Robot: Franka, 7 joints.
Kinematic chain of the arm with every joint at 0, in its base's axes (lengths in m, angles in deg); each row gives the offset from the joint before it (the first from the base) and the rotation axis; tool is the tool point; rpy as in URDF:
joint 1: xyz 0 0 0.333 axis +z
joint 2: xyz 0 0 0 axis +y
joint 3: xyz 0 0 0.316 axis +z
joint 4: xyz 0.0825 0 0 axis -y
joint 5: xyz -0.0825 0 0.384 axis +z
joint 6: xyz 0 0 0 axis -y
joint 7: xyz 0.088 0 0 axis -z
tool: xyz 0 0 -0.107 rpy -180 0 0
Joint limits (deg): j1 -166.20..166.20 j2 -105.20..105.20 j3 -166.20..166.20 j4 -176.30..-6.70 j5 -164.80..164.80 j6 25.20..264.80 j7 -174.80..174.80
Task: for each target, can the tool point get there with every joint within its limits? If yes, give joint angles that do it. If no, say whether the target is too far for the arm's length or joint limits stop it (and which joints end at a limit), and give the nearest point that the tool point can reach.
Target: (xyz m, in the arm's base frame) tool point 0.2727 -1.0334 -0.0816
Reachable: no: too far | nearest point 0.2041 -0.7733 0.0227 | short by 0.288 m
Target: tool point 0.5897 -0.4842 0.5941
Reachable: yes | joints 129.31 -80.14 -83.92 -23.49 104.89 83.38 112.86
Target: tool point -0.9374 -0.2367 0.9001
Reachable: no: too far | nearest point -0.7175 -0.1812 0.7670 | short by 0.263 m
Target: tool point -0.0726 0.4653 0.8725
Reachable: yes | joints -21.91 3.83 112.06 -64.57 -122.49 203.78 -30.24
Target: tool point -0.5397 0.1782 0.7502
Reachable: yes | joints 13.29 -7.60 132.64 -88.88 122.53 68.72 -66.19
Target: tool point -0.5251 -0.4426 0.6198
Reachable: yes | joints -13.76 -29.20 -111.48 -84.33 -113.09 142.61 34.22
